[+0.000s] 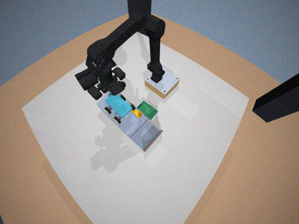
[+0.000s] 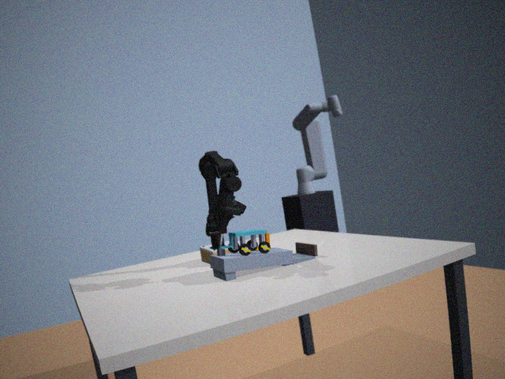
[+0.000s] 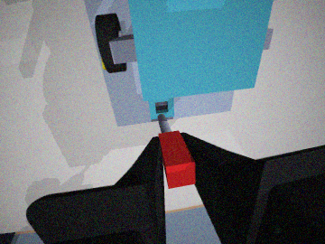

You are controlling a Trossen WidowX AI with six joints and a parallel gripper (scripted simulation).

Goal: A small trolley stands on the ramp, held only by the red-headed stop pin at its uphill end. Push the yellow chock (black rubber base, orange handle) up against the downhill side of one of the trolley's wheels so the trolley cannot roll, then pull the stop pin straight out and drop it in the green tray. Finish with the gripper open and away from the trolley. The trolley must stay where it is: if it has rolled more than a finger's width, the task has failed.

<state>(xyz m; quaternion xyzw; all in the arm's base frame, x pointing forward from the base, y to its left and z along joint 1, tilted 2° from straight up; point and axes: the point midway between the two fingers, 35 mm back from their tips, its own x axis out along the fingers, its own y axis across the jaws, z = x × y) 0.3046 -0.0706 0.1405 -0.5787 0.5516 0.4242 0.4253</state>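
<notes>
My gripper tip is now 18 cm to the right of the green tray, 17 cm above it and 11 cm past it. Round my gripper tip: red-headed stop pin: right at my gripper tip; then trolley: 9 cm to the left, 6 cm below, 2 cm ahead; then grey ramp: 12 cm below, 9 cm to the left, 2 cm ahead.
</notes>
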